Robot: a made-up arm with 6 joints.
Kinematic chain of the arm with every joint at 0, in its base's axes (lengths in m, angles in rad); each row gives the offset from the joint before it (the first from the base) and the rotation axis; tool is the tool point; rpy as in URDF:
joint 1: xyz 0 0 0.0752 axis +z
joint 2: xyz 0 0 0 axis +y
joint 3: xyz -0.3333 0 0.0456 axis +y
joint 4: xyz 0.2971 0 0.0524 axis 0.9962 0 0.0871
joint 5: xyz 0 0 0 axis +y
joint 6: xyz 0.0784 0 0.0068 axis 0.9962 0 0.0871
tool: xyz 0 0 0 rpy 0 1.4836 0
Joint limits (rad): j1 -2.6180..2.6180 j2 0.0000..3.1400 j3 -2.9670..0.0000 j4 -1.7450..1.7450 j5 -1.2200..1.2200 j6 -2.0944..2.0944
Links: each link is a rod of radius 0.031 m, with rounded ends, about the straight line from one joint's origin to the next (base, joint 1, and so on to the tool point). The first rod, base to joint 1, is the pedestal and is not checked.
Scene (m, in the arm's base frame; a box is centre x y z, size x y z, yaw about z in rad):
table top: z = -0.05
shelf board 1: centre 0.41 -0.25 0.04 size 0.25 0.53 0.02 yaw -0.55
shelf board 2: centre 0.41 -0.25 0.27 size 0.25 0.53 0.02 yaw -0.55
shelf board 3: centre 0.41 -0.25 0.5 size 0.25 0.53 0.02 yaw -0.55
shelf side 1: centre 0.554 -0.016 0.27 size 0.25 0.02 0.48 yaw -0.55
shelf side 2: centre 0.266 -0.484 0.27 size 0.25 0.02 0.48 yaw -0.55
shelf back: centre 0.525 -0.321 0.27 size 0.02 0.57 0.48 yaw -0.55
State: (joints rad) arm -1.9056 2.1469 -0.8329 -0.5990 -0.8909 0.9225
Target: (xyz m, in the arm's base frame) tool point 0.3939 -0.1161 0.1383
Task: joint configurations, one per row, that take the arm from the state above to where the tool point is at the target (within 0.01 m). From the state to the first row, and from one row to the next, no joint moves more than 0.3 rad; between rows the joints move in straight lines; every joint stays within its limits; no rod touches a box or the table.
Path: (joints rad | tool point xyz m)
1: -1.6443 2.0516 -0.7560 -0.6431 -0.9269 0.9225 | 0.0090 -0.3913 0.0516
2: -1.3830 1.9562 -0.6792 -0.6872 -0.9629 0.9225 | 0.1087 -0.3527 0.0745
3: -1.1216 1.8609 -0.6023 -0.7313 -0.9990 0.9225 | 0.1883 -0.2890 0.0948
4: -0.8603 1.7656 -0.5255 -0.7754 -1.0350 0.9225 | 0.2418 -0.2085 0.1122
5: -0.5990 1.6703 -0.4486 -0.8195 -1.0710 0.9225 | 0.2663 -0.1207 0.1268
6: -0.3377 1.5749 -0.3718 -0.8637 -1.1070 0.9225 | 0.2623 -0.0354 0.1383
7: -0.3702 1.7395 -0.6129 -0.8210 -1.0724 0.9225 | 0.3311 -0.0743 0.1418
8: -0.4027 1.9041 -0.8541 -0.7784 -1.0377 0.9225 | 0.3939 -0.1161 0.1383

